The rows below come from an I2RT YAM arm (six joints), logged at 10 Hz.
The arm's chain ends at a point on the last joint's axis. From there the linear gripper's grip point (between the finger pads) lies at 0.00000 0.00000 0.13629 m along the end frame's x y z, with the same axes.
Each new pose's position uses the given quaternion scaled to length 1; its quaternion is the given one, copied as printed.
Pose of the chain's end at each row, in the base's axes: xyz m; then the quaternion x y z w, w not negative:
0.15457 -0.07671 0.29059 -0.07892 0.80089 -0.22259 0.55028
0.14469 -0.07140 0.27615 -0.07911 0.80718 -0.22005 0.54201
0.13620 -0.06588 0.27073 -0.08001 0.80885 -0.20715 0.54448
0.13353 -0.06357 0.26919 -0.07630 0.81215 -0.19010 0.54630
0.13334 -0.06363 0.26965 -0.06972 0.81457 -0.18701 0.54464
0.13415 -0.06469 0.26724 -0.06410 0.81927 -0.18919 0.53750
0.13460 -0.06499 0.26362 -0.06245 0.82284 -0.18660 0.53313
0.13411 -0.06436 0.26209 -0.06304 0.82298 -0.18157 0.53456
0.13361 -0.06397 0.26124 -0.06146 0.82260 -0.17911 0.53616
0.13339 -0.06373 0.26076 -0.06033 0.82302 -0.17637 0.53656
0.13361 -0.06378 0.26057 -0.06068 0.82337 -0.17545 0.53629
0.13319 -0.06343 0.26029 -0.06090 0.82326 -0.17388 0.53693
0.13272 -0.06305 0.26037 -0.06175 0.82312 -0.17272 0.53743
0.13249 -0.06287 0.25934 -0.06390 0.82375 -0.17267 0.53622
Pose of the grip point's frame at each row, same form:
0.27949 -0.11346 0.25034 -0.07892 0.80089 -0.22259 0.55028
0.26869 -0.10813 0.23314 -0.07911 0.80718 -0.22005 0.54201
0.26076 -0.09968 0.22694 -0.08001 0.80885 -0.20715 0.54448
0.25842 -0.09429 0.22410 -0.07630 0.81215 -0.19010 0.54630
0.25782 -0.09480 0.22375 -0.06972 0.81457 -0.18701 0.54464
0.25749 -0.09755 0.21946 -0.06410 0.81927 -0.18919 0.53750
0.25735 -0.09777 0.21429 -0.06245 0.82284 -0.18660 0.53313
0.25715 -0.09591 0.21268 -0.06304 0.82298 -0.18157 0.53456
0.25683 -0.09515 0.21205 -0.06146 0.82260 -0.17911 0.53616
0.25666 -0.09447 0.21142 -0.06033 0.82302 -0.17637 0.53656
0.25687 -0.09429 0.21107 -0.06068 0.82337 -0.17545 0.53629
0.25657 -0.09354 0.21082 -0.06090 0.82326 -0.17388 0.53693
0.25621 -0.09276 0.21094 -0.06175 0.82312 -0.17272 0.53743
0.25590 -0.09230 0.20955 -0.06390 0.82375 -0.17267 0.53622

